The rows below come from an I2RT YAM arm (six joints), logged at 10 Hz.
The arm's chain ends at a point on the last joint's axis. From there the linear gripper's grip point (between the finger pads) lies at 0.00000 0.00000 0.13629 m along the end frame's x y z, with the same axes.
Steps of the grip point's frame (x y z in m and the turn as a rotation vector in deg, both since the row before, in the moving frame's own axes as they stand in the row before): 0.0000 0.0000 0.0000 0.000 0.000 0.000; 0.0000 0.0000 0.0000 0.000 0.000 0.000; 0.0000 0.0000 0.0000 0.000 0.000 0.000; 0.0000 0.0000 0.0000 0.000 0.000 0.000; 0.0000 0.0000 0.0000 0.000 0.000 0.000; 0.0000 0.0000 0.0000 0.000 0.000 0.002; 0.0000 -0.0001 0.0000 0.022 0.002 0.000; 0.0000 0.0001 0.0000 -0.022 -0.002 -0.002; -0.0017 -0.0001 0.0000 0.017 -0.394 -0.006; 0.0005 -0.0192 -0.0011 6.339 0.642 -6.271; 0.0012 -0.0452 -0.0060 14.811 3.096 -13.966
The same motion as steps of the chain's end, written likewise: 0.0000 0.0000 0.0000 0.000 0.000 0.000; 0.0000 0.0000 0.0000 0.000 0.000 0.000; 0.0000 0.0000 0.0000 0.000 0.000 0.000; 0.0000 0.0000 0.0000 0.000 0.000 0.000; 0.0000 0.0000 0.0000 0.000 0.000 0.000; 0.0000 0.0000 0.0000 0.000 0.000 0.002; 0.0000 0.0000 0.0000 0.022 0.002 0.000; 0.0000 0.0000 0.0000 -0.022 -0.002 -0.002; -0.0008 -0.0001 0.0000 0.017 -0.394 -0.006; -0.0002 -0.0041 -0.0003 6.339 0.642 -6.271; -0.0018 -0.0098 -0.0013 14.811 3.096 -13.966
